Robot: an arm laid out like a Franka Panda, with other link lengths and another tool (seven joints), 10 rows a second.
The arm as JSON. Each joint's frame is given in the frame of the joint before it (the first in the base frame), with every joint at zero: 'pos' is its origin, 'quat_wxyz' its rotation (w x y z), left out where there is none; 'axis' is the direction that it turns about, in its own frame. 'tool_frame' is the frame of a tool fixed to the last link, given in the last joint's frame.
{
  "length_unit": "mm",
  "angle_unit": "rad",
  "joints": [
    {
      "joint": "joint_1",
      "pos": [
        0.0,
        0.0,
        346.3
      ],
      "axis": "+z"
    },
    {
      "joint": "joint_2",
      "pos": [
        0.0,
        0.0,
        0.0
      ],
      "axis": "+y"
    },
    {
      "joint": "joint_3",
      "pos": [
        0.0,
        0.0,
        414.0
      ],
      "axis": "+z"
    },
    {
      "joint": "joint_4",
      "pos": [
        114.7,
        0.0,
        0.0
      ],
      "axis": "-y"
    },
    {
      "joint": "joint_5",
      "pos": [
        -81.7,
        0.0,
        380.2
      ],
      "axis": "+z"
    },
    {
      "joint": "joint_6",
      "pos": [
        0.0,
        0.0,
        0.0
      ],
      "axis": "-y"
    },
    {
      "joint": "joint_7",
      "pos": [
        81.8,
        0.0,
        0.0
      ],
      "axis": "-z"
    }
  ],
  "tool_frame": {
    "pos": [
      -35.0,
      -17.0,
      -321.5
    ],
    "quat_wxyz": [
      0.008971,
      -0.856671,
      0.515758,
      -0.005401
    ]
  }
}
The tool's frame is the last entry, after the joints.
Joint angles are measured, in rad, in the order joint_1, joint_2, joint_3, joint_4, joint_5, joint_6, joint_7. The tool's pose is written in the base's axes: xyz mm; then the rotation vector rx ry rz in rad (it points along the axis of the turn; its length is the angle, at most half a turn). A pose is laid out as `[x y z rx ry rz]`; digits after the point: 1 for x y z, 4 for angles.
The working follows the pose.
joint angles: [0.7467 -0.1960 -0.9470 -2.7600 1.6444 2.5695 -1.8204]
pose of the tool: [468.2 23.5 191.6 -1.9743 1.0696 -0.3194]
Where each joint sits with the arm in this pose, in the base's axes (m; each line is computed from the numbers above, not from the rounded line before):
joint_1: 0.0000 0.0000 0.3463
joint_2: 0.0000 0.0000 0.3463
joint_3: -0.0592 -0.0548 0.7524
joint_4: 0.0523 -0.0785 0.7654
joint_5: 0.3097 -0.0807 0.4739
joint_6: 0.3097 -0.0807 0.4739
joint_7: 0.3144 -0.1440 0.4222
the tool: 0.4682 0.0235 0.1916

